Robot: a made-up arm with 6 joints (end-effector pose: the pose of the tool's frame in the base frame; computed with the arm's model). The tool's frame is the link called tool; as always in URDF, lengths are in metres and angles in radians. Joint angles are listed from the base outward.
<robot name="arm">
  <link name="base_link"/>
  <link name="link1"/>
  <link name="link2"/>
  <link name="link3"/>
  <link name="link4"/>
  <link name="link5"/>
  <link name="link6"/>
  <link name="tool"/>
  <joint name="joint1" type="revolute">
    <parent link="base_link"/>
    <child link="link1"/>
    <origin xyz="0 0 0.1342" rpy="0 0 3.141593"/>
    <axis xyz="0 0 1"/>
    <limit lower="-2.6" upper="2.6" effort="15" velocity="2.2"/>
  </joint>
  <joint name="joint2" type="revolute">
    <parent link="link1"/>
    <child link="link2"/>
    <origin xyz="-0.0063 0.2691 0.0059" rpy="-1.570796 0 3.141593"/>
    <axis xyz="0 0 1"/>
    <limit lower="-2.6" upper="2.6" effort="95" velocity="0.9"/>
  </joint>
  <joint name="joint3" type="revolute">
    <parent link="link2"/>
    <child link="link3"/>
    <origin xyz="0.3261 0.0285 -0.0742" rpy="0 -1.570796 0"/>
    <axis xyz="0 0 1"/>
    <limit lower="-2.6" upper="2.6" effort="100" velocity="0.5"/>
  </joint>
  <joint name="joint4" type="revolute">
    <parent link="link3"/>
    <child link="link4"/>
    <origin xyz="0.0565 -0.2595 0.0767" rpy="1.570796 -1.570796 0"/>
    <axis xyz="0 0 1"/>
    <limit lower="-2.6" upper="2.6" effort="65" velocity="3"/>
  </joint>
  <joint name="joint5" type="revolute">
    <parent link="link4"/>
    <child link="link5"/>
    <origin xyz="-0.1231 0.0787 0.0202" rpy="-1.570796 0 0"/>
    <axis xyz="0 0 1"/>
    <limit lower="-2.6" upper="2.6" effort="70" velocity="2.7"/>
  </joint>
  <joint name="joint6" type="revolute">
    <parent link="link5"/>
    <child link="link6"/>
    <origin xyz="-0.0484 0.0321 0.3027" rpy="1.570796 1.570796 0"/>
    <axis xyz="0 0 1"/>
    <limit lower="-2.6" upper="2.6" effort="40" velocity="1.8"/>
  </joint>
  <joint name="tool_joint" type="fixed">
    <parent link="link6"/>
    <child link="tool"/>
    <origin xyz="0.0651 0.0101 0.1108" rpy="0 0 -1.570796"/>
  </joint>
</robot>
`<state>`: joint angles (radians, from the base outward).
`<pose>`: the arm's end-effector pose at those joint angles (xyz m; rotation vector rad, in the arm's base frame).
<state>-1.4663 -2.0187 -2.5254 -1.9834 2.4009 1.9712</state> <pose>-0.5720 -0.2421 0.0443 -1.5476 -0.8515 -0.4662</pose>
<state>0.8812 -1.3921 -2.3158 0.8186 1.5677 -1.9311</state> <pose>0.7292 0.0832 0.6234 -1.4590 -2.1158 -0.6535</pose>
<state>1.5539 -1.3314 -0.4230 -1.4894 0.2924 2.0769</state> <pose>0.5515 -0.2980 0.0442 0.8794 -1.3776 1.8252</pose>
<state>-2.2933 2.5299 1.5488 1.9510 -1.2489 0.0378</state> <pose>0.3479 0.4925 0.1924 0.5144 0.1099 2.3668</pose>
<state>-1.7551 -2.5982 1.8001 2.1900 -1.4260 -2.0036</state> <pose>-0.2489 0.1559 0.8194 0.8745 -0.8312 0.9334</pose>
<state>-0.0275 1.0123 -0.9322 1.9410 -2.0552 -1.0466</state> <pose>0.5397 -0.2942 -0.1271 -0.8108 0.7861 1.0115</pose>
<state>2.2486 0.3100 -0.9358 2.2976 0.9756 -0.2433</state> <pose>-0.0012 0.7080 0.4459 -1.7800 -1.1451 -1.2193</pose>
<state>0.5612 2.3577 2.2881 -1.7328 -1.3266 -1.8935</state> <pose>0.1362 -0.0710 0.3158 -1.5702 -1.1711 -0.8685</pose>
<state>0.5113 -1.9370 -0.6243 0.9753 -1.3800 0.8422</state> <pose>-0.1423 -0.6500 0.6612 -1.2891 -0.7091 1.6328</pose>
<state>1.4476 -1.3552 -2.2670 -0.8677 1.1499 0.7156</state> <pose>0.4960 0.3257 0.0814 2.2958 0.1840 1.0091</pose>
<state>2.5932 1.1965 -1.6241 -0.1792 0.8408 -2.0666</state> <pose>0.6112 0.4911 -0.3034 -0.7680 0.2343 -0.9682</pose>
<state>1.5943 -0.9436 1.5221 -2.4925 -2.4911 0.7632</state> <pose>0.1098 0.1480 -0.0785 2.0091 0.0179 1.3753</pose>
